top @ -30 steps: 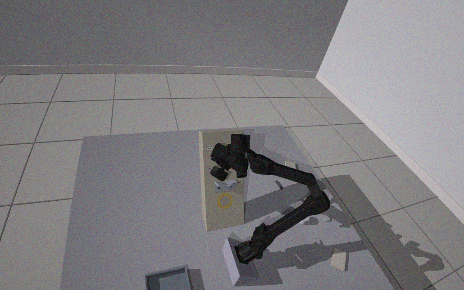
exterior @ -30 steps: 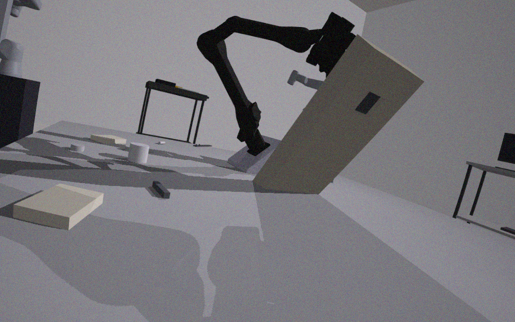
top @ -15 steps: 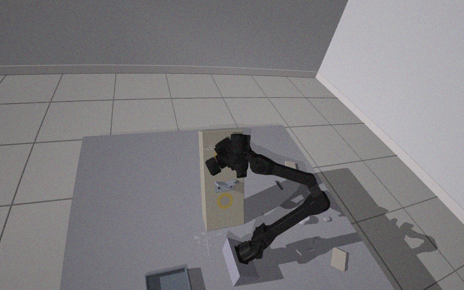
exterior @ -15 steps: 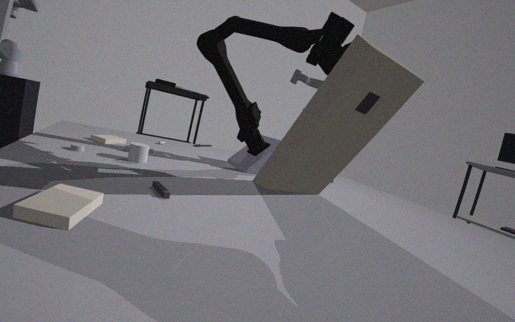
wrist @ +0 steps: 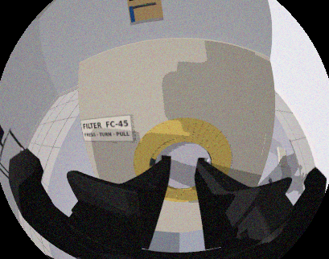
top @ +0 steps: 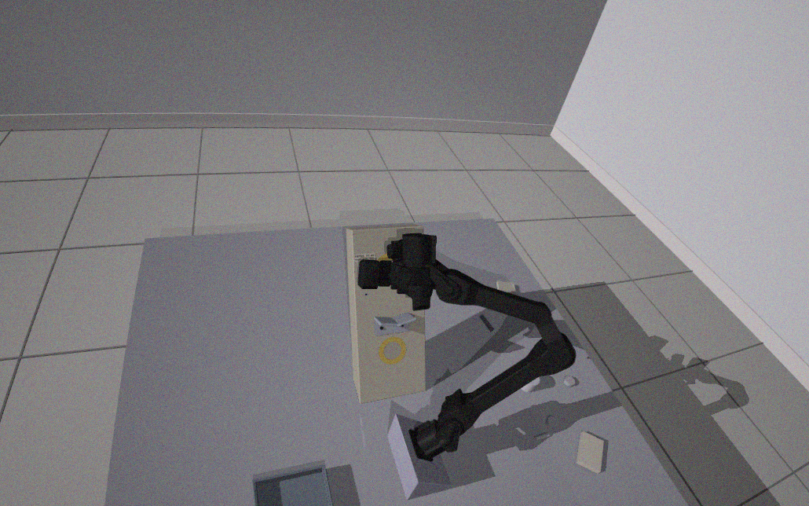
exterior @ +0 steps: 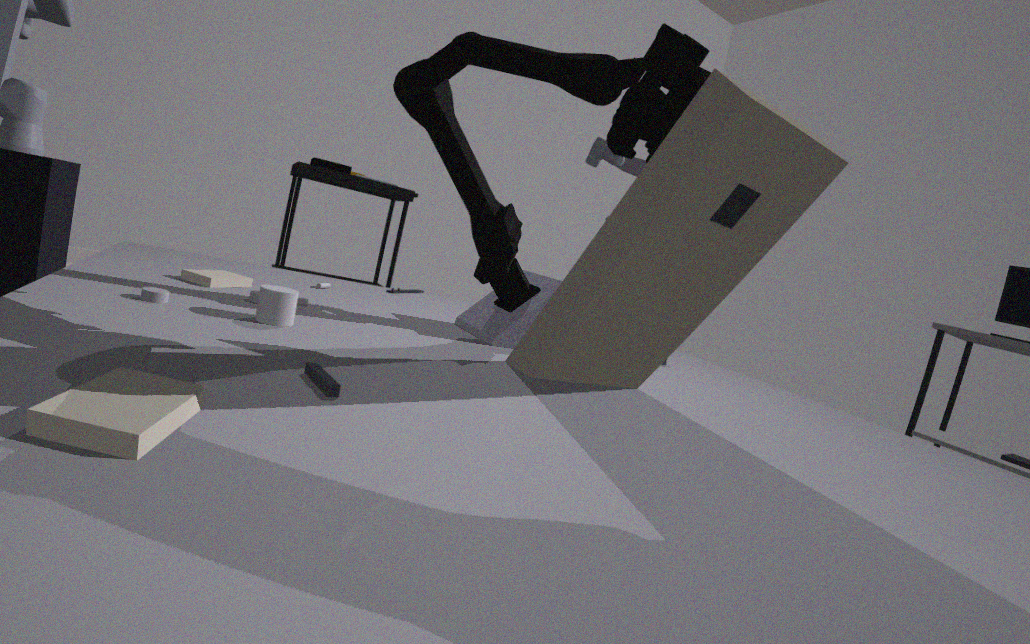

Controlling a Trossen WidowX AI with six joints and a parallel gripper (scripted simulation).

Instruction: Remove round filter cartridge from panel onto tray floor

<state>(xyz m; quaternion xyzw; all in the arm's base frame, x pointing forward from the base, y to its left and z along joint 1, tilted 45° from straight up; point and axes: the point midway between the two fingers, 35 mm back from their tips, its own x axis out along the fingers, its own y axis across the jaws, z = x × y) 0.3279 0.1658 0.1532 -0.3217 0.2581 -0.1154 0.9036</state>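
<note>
Right now my gripper tip is 420 mm past the grey tray, 270 mm to the right of it and 260 mm above it. Round my gripper tip: dark bar 360 mm to the right, 260 mm below, 10 mm behind; then round white filter cartridge 10 mm below, 10 mm ahead.
</note>
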